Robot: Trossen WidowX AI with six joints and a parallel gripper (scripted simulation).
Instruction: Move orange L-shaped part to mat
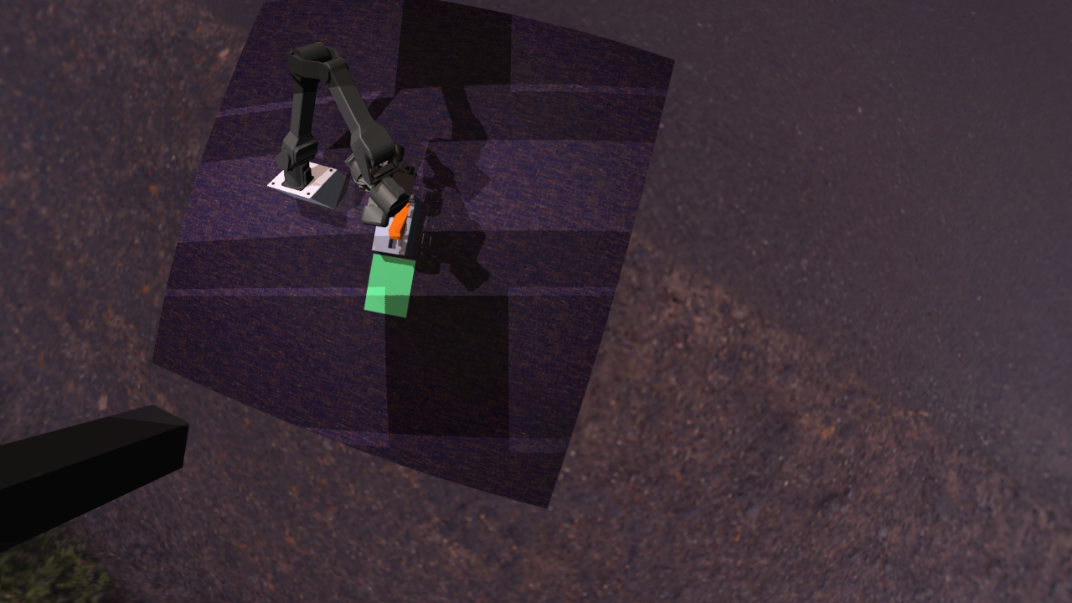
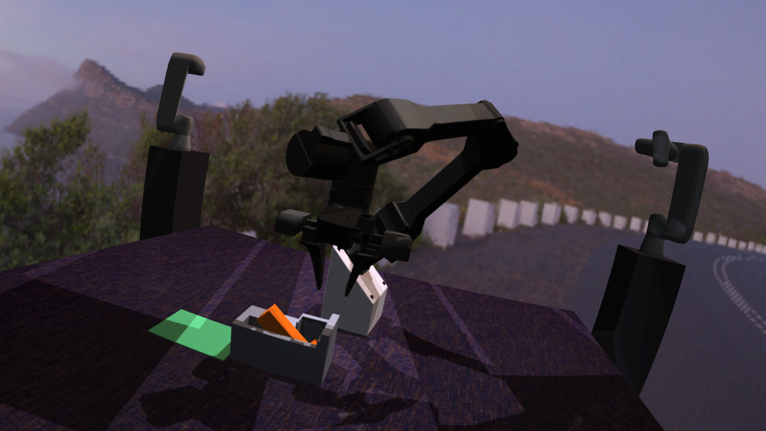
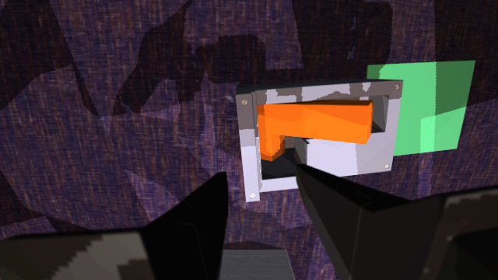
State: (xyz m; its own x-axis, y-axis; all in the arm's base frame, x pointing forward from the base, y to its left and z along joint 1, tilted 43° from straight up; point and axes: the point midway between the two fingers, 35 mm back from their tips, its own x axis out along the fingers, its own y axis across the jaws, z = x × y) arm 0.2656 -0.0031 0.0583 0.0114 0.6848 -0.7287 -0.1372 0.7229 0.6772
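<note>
Right now my gripper tip is 100 mm above the orange l-shaped part and 40 mm to the left of it. The rest, counted from my gripper tip: green mat (220 mm to the right, 160 mm below, 20 mm ahead).
</note>
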